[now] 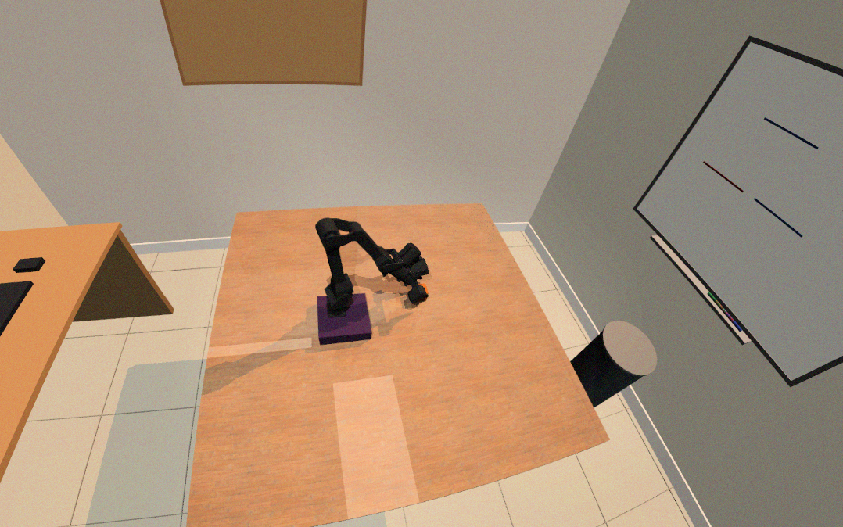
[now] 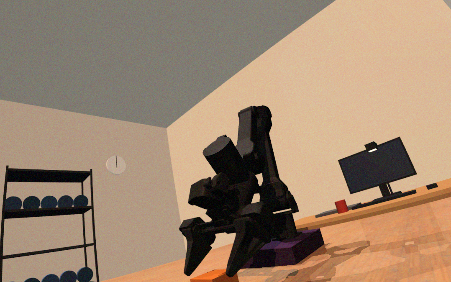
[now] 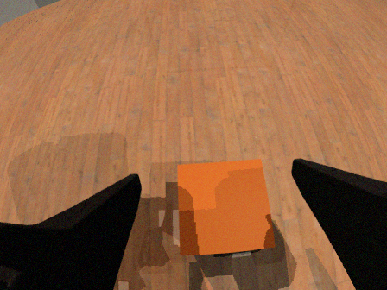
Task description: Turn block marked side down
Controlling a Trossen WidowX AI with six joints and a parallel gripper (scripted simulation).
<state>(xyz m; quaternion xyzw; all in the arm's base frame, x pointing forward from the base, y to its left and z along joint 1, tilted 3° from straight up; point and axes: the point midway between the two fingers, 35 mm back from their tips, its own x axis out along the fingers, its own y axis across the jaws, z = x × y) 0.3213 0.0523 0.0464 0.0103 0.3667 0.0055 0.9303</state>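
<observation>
Now: gripper tip 30 mm past the orange block and 30 mm above it.
</observation>
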